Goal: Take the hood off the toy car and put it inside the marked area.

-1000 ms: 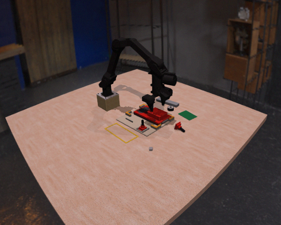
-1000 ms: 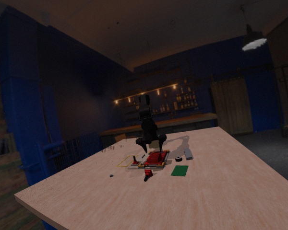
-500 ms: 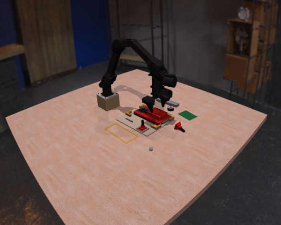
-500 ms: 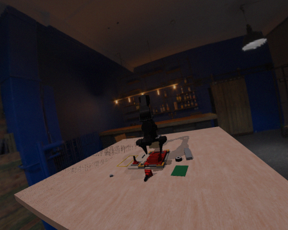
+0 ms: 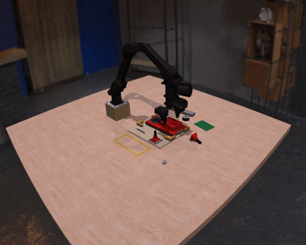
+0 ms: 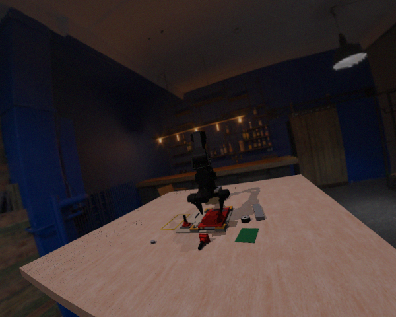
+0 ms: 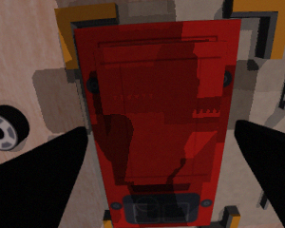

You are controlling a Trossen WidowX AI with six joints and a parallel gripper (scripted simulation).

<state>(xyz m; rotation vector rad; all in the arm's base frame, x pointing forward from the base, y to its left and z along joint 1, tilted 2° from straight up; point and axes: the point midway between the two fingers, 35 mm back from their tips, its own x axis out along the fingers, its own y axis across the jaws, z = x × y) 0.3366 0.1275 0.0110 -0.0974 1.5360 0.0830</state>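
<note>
Now: the red hood 1 cm below my gripper tip. The rest, counted from my gripper tip: beige baseplate 4 cm behind, 4 cm to the right, 4 cm below; black wheel 3 cm behind, 14 cm to the left, 5 cm below; green plate 8 cm ahead, 17 cm to the left, 5 cm below.
</note>
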